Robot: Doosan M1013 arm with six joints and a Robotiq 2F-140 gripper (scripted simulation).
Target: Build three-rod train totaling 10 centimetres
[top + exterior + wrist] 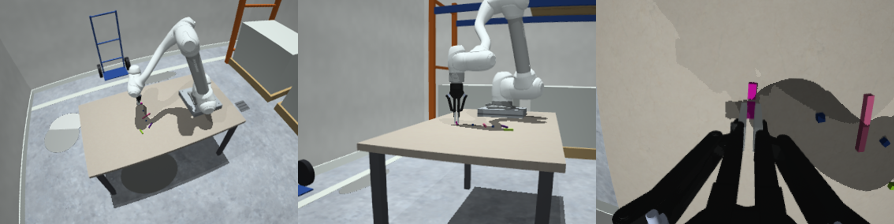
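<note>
My gripper is now 5 cm past the purple rod, 28 cm to the right of it and 4 cm above it. The rest, counted from my hand: lime rod: 4 cm ahead, 32 cm to the left, 4 cm below; pink rod: 4 cm behind, 16 cm to the left, 4 cm below.
</note>
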